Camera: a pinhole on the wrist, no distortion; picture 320 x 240 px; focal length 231.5 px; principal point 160.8 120.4 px. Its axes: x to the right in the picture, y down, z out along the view. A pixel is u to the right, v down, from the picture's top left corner.
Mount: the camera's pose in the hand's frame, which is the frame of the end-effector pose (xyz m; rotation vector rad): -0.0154 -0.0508 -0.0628 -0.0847 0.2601 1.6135
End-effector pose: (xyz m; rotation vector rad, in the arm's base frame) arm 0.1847 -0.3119 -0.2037 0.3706 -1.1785 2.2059
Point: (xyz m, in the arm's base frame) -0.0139 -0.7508 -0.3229
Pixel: outside the picture
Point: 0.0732 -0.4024 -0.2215
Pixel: outside the picture
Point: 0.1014 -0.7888 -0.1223
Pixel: 222 167
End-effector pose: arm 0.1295 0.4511 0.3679 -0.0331 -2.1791 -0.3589
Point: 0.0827 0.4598 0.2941
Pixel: 167 171
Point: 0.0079 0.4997 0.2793
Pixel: 169 132
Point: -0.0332 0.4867 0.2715
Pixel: 142 117
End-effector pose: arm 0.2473 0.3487 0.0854 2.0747 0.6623 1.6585
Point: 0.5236 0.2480 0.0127
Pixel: 191 176
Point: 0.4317 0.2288 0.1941
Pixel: 309 81
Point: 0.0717 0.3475 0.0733
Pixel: behind the camera
